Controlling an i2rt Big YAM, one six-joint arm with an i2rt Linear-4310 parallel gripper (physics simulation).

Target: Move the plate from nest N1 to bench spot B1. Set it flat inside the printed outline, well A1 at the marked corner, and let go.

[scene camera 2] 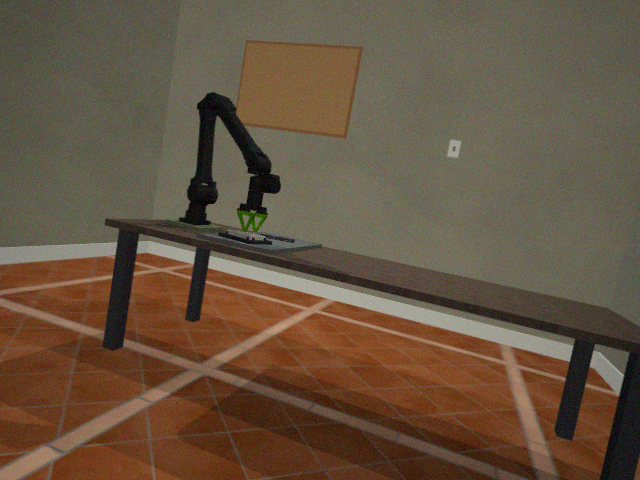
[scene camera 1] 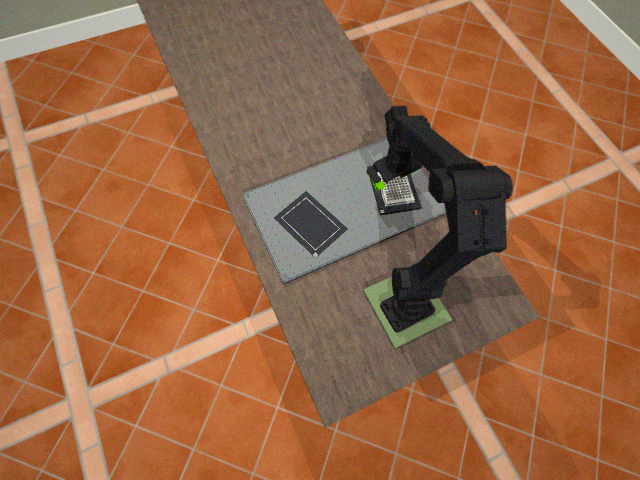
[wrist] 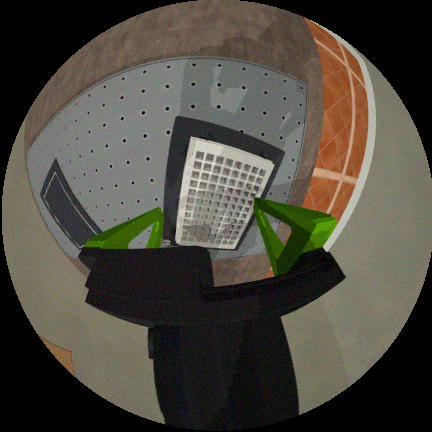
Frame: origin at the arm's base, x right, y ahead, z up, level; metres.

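Seen in the pictures: gripper, fingertip midpoint: (scene camera 2: 249, 231) (scene camera 1: 390, 181) (wrist: 207, 206); arm's base, origin of the base link: (scene camera 2: 194, 222) (scene camera 1: 406, 308).
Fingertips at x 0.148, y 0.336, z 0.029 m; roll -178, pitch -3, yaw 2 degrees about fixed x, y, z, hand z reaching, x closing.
Offsets run from my fingertips to a thing's top centre. "spot": to the spot under its first point. Level surfaces: height alone.
The white well plate @(dx +0.012, dy -0.008, dz -0.006 m) (scene camera 1: 398, 190) (wrist: 222, 195) lies in nest N1, a dark base @(dx +0.012, dy -0.008, dz -0.011 m) (scene camera 1: 401, 209) (wrist: 172, 175) on the right part of the grey board. My gripper (scene camera 2: 251, 230) (wrist: 207, 206) is open and empty, its green fingers pointing down above the plate. In the wrist view the fingertips stand on either side of the plate; the right one overlaps its edge in the picture. Bench spot B1 @(spot: dx -0.257, dy -0.004, dz -0.031 m) (scene camera 1: 311, 223) (wrist: 67, 212) is a dark rectangle with a thin white outline, turned at an angle. A small white mark shows at its near corner in scene camera 1. Well A1 is too small to tell.
The grey perforated board @(dx -0.136, dy +0.014, dz -0.032 m) (scene camera 1: 352, 170) (wrist: 117, 105) bears the nest and the spot. It lies on the long wooden table @(dz -0.045 m) (scene camera 1: 248, 103) (scene camera 2: 439, 289). The arm's base stands on a green mat (scene camera 1: 398, 339), near one end of the table. A cork board (scene camera 2: 299, 87) hangs on the wall.
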